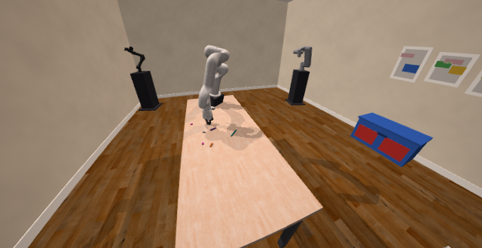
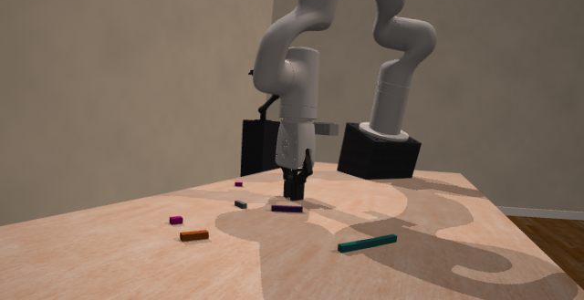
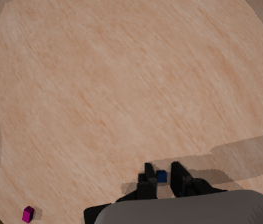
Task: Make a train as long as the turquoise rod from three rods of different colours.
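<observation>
My hand is 2 cm above the blue rod. The rest, counted from my hand: turquoise rod: 26 cm to the left, 17 cm ahead, 2 cm below; grey rod: 14 cm ahead, 3 cm to the right, 2 cm below; purple rod: 10 cm ahead, 5 cm to the left, 2 cm below.
</observation>
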